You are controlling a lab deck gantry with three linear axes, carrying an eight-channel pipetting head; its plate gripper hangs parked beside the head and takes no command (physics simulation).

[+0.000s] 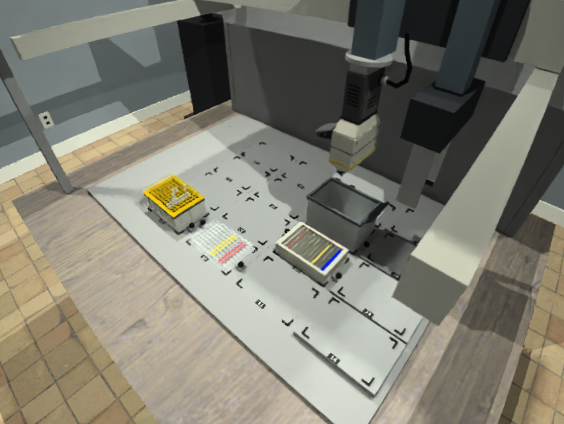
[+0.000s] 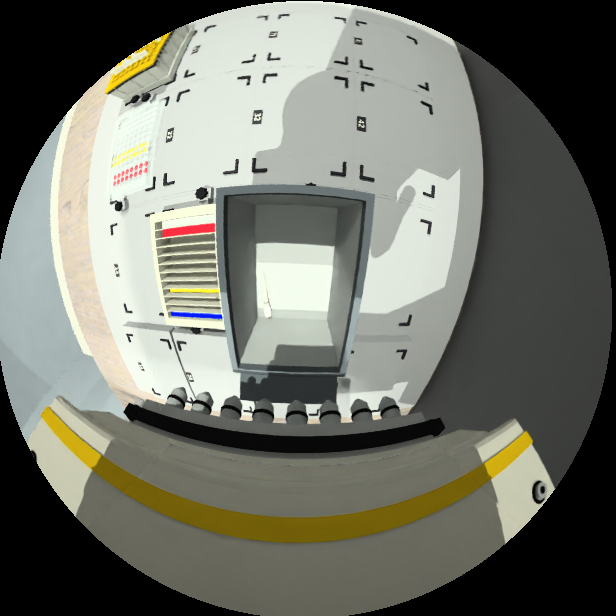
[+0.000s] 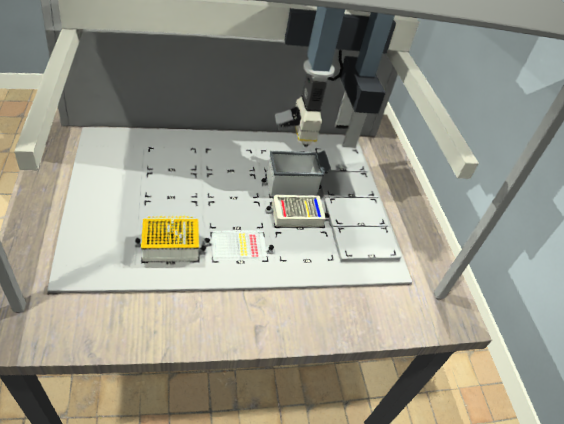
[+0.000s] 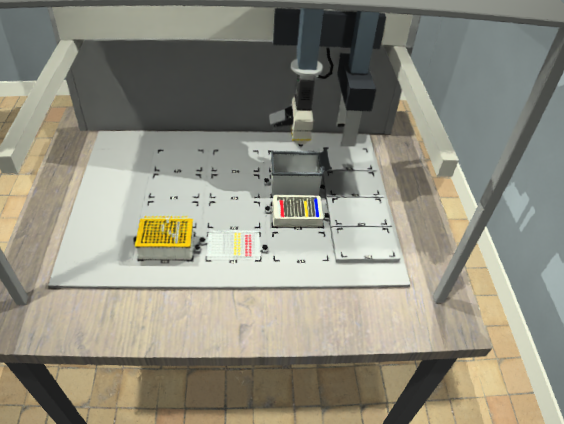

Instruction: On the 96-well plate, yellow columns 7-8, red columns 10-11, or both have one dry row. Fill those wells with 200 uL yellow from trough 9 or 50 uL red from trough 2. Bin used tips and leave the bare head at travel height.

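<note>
The pipetting head (image 1: pixel 354 142) (image 3: pixel 308 122) (image 4: pixel 302 121) hangs above and behind the grey waste bin (image 1: pixel 325 225) (image 2: pixel 244 275) (image 3: pixel 296 184) (image 4: pixel 296 184). Its eight nozzles (image 2: pixel 295 412) are bare. A tip (image 2: pixel 267 309) lies inside the bin. The 96-well plate (image 1: pixel 220 245) (image 2: pixel 135 143) (image 3: pixel 239 245) (image 4: pixel 234 244) shows two yellow and two red columns; I make out no dry row, but the wells are small. The trough rack (image 1: pixel 300 264) (image 2: pixel 183 212) (image 3: pixel 300 222) (image 4: pixel 298 221) holds red, yellow and blue. My gripper (image 1: pixel 419 192) (image 3: pixel 346 135) (image 4: pixel 345 134) is parked, fingers apart and empty.
A yellow tip rack (image 1: pixel 174 200) (image 2: pixel 140 66) (image 3: pixel 170 235) (image 4: pixel 165 232) with some white tips stands left of the plate. The trough rack stands directly in front of the bin. A dark rear panel (image 1: pixel 280 75) (image 3: pixel 175 85) (image 4: pixel 180 90) rises behind the deck.
</note>
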